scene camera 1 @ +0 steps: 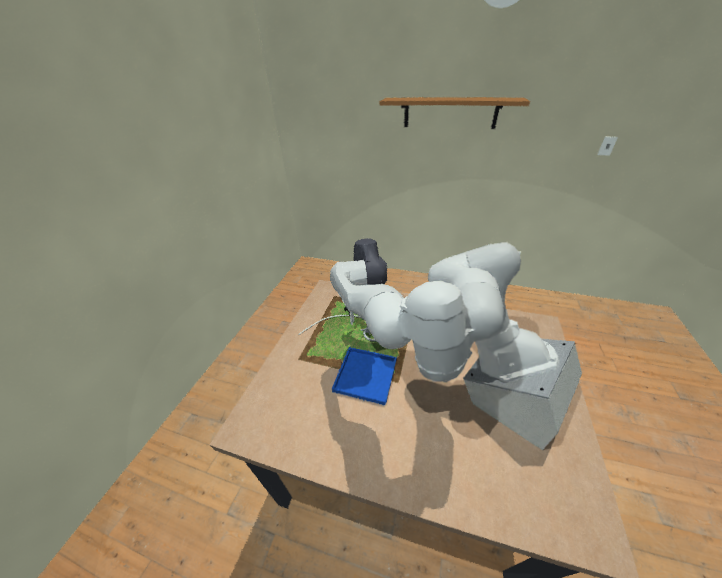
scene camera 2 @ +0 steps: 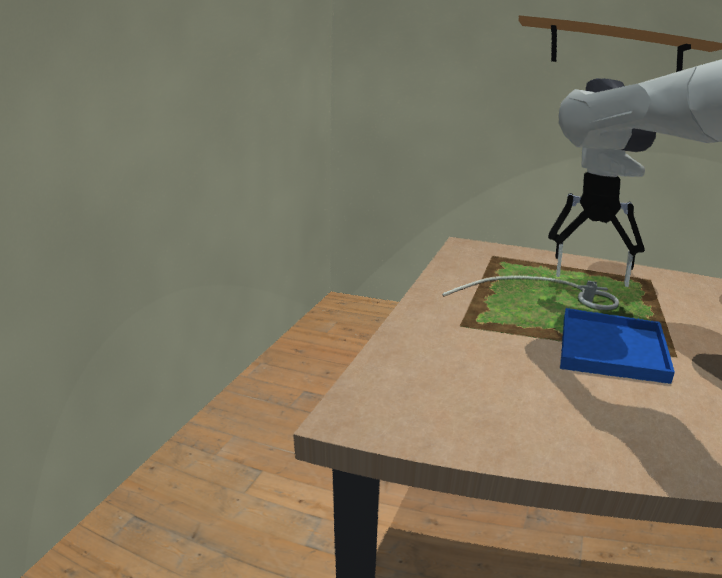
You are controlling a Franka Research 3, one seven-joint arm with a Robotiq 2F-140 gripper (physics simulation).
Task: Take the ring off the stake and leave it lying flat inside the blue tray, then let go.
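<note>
A grey ring [scene camera 2: 602,307] with a small block on its back left side is low over the green mat, at the right end of the long, thin, curved pale stake [scene camera 1: 319,322] [scene camera 2: 517,277]. Whether the stake passes through the ring is too small to tell. The blue tray [scene camera 1: 358,397] [scene camera 2: 617,372] is in front of the ring, with no ring in it. My gripper [scene camera 2: 593,280] points down and is open, its fingertips on either side of the ring's block and slightly above it, holding nothing. In scene camera 1 the arm hides most of the gripper and ring.
The green mat [scene camera 1: 328,343] [scene camera 2: 517,307] with a brown border lies under the stake, beside the tray. The arm's grey base [scene camera 1: 517,397] stands on the right of the table [scene camera 1: 270,415] [scene camera 2: 421,391]. A wooden shelf [scene camera 1: 454,101] [scene camera 2: 608,31] is on the wall behind.
</note>
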